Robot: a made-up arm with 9 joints. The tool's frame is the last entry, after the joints.
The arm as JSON. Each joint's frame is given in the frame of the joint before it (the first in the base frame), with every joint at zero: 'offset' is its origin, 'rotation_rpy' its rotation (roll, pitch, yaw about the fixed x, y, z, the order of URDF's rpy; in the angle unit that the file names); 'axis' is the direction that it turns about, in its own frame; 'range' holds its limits. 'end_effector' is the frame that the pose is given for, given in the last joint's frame.
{
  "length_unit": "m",
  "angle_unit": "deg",
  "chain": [
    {
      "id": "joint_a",
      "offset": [
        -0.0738,
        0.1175,
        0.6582
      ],
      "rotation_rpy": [
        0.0,
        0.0,
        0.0
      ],
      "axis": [
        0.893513,
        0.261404,
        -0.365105
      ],
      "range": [
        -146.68,
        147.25
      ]
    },
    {
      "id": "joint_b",
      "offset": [
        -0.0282,
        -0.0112,
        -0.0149
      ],
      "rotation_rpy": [
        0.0,
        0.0,
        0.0
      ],
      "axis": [
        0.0,
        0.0,
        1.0
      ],
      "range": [
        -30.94,
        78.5
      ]
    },
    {
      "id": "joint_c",
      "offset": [
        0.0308,
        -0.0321,
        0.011
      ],
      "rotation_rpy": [
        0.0,
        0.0,
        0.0
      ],
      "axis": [
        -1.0,
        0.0,
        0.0
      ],
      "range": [
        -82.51,
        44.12
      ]
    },
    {
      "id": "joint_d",
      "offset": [
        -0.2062,
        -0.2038,
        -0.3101
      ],
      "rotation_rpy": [
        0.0,
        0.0,
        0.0
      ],
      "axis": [
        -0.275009,
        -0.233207,
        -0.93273
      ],
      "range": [
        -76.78,
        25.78
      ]
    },
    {
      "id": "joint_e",
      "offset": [
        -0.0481,
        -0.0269,
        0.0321
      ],
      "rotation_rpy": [
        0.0,
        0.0,
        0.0
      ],
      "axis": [
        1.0,
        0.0,
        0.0
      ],
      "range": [
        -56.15,
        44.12
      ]
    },
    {
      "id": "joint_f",
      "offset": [
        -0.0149,
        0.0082,
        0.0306
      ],
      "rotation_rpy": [
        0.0,
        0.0,
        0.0
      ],
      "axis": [
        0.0,
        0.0,
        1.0
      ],
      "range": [
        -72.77,
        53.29
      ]
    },
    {
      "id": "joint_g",
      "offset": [
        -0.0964,
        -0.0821,
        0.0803
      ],
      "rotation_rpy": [
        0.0,
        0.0,
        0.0
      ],
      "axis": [
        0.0,
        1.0,
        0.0
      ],
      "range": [
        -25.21,
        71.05
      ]
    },
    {
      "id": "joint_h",
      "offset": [
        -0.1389,
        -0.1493,
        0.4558
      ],
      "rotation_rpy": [
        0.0,
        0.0,
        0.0
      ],
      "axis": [
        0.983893,
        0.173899,
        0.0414
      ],
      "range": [
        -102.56,
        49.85
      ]
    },
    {
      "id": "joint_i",
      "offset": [
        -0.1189,
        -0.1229,
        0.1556
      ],
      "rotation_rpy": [
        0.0,
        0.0,
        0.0
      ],
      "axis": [
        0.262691,
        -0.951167,
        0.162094
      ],
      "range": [
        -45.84,
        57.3
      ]
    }
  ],
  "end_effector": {
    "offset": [
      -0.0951,
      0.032,
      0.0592
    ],
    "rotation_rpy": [
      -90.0,
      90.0,
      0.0
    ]
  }
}
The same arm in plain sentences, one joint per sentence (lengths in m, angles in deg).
The arm has nine revolute joints in a row. What follows holds with every joint at zero, and every direction is one of the base frame's. Joint 1 lies 0.0738 m along -x and 0.1175 m along +y and 0.6582 m along +z from the base frame's origin and turns about the direction (0.893513, 0.261404, -0.365105), from -146.68 to 147.25 deg. Joint 2 lies 0.0282 m along -x and 0.0112 m along -y and 0.0149 m along -z from joint 1 and turns about +z, from -30.94 to 78.5 deg. Joint 3 lies 0.0308 m along +x and 0.0321 m along -y and 0.011 m along +z from joint 2 and turns about -x, from -82.51 to 44.12 deg. Joint 4 lies 0.2062 m along -x and 0.2038 m along -y and 0.3101 m along -z from joint 3 and turns about the direction (-0.275009, -0.233207, -0.93273), from -76.78 to 25.78 deg. Joint 5 lies 0.0481 m along -x and 0.0269 m along -y and 0.0321 m along +z from joint 4 and turns about +x, from -56.15 to 44.12 deg. Joint 6 lies 0.0149 m along -x and 0.0082 m along +y and 0.0306 m along +z from joint 5 and turns about +z, from -72.77 to 53.29 deg. Joint 7 lies 0.0964 m along -x and 0.0821 m along -y and 0.0803 m along +z from joint 6 and turns about +y, from -25.21 to 71.05 deg. Joint 8 lies 0.1389 m along -x and 0.1493 m along -y and 0.4558 m along +z from joint 7 and turns about the direction (0.983893, 0.173899, 0.0414), from -102.56 to 49.85 deg. Joint 9 lies 0.1189 m along -x and 0.1229 m along -y and 0.1556 m along +z from joint 8 and turns about the direction (0.262691, -0.951167, 0.162094), from -45.84 to 57.3 deg. The tool frame, which is the frame that the pose is given for, lies 0.0951 m along -x and 0.032 m along +y and 0.0592 m along +z from joint 9; its axes are the base frame's turned by roll -90, pitch 90 and yaw 0 deg (as in URDF: about the fixed x, then y, then z).
